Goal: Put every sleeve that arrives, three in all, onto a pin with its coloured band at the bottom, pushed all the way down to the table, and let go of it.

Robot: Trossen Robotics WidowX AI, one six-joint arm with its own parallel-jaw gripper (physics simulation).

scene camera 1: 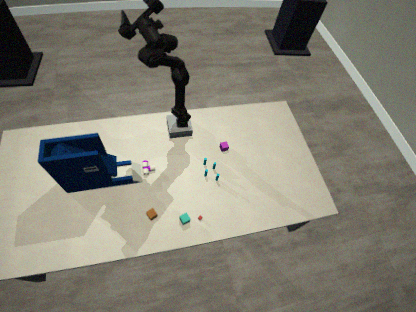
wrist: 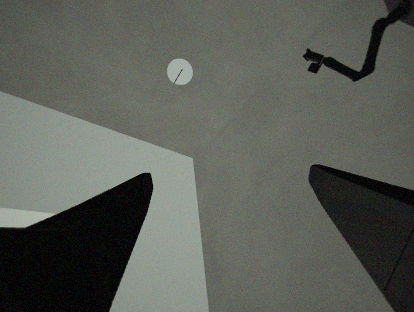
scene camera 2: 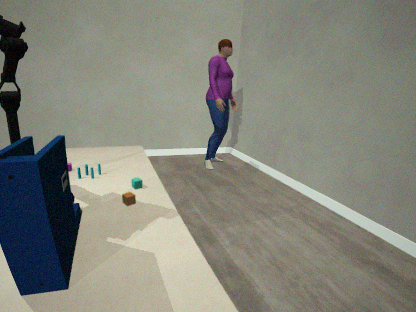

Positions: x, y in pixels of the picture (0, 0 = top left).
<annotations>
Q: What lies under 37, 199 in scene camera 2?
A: A blue dispenser.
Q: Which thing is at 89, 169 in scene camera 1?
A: A blue dispenser.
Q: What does the gripper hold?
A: Nothing.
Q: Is the gripper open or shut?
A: Open.
</annotations>
